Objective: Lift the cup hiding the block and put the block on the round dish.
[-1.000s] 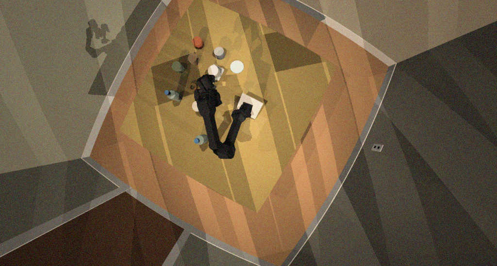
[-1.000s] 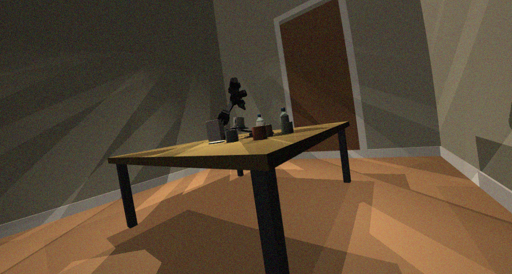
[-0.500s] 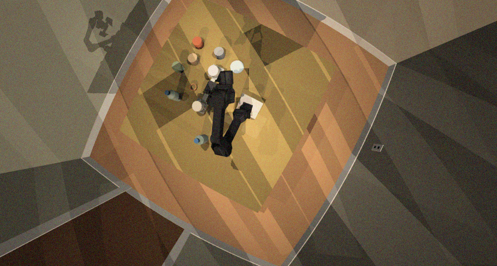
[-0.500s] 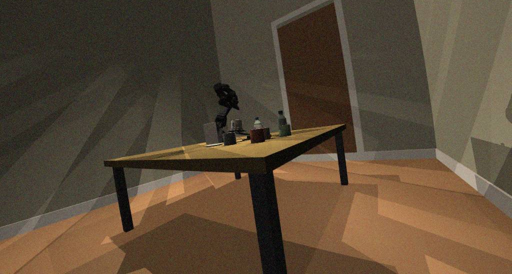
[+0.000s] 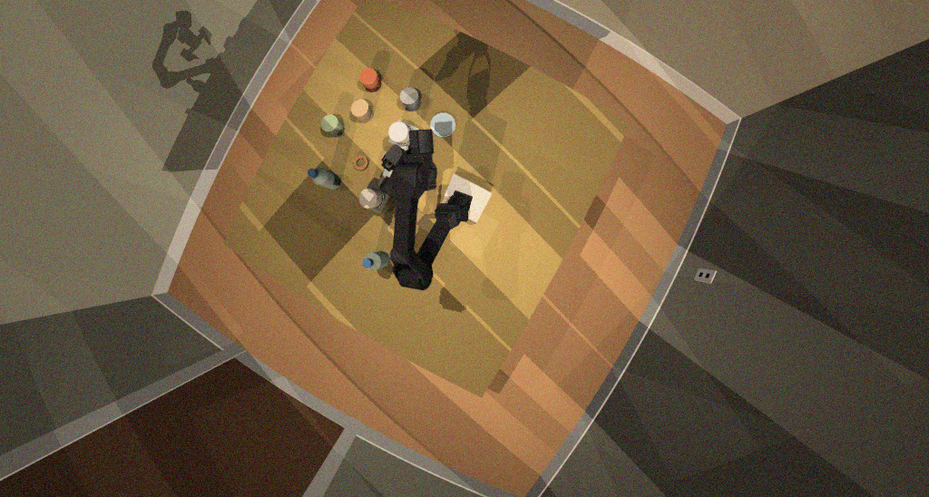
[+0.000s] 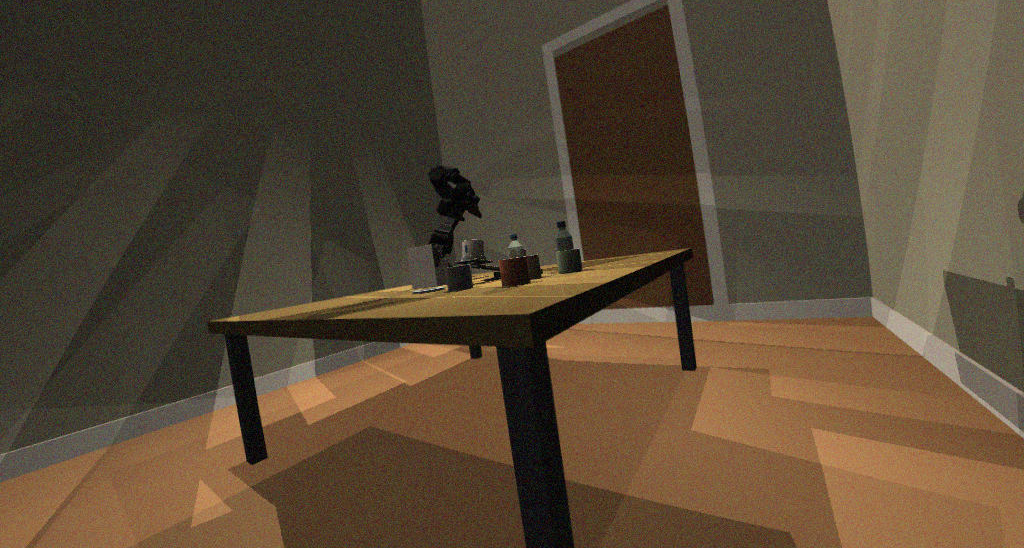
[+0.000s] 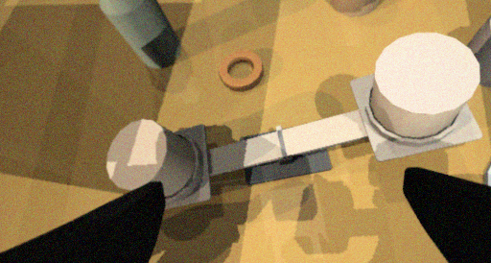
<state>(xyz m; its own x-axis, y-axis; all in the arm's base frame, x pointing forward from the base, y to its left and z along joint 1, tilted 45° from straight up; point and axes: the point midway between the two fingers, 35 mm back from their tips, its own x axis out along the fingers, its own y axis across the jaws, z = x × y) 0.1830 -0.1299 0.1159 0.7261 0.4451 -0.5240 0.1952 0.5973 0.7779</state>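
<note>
My gripper tip is now 10 cm short of the cup, 14 cm to the right of it and 17 cm above it. The rest, counted from my gripper tip: red cylinder (29 cm ahead, 32 cm to the right, 19 cm below); round light-blue dish (4 cm behind, 25 cm to the right, 23 cm below).
</note>
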